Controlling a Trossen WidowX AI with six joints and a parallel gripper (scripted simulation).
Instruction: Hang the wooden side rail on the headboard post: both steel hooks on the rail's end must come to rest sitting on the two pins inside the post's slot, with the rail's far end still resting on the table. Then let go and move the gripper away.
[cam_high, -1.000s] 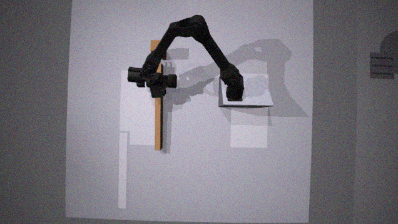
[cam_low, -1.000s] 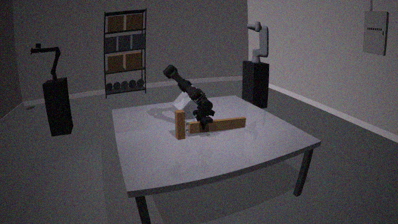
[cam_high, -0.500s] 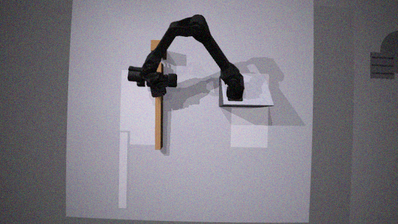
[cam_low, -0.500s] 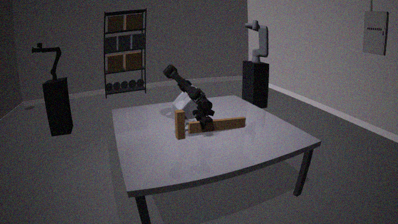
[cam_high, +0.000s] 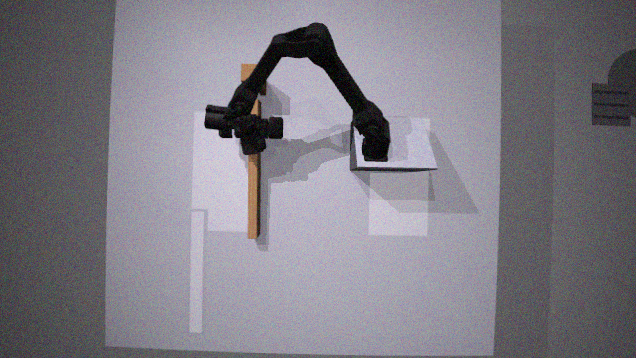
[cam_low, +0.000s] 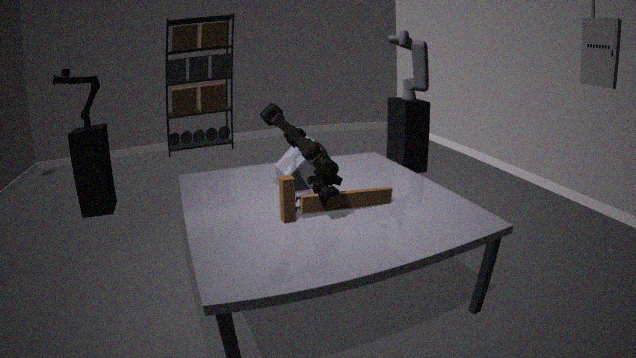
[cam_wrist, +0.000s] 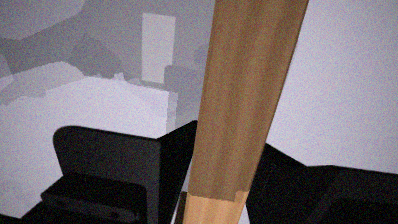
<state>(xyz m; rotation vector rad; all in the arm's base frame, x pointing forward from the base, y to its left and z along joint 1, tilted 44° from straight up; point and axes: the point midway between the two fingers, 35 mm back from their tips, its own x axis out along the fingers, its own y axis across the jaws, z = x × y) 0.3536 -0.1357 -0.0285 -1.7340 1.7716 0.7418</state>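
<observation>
Now: gripper tip 15 cm to the left of the wooden headboard post and 4 cm below it.
</observation>
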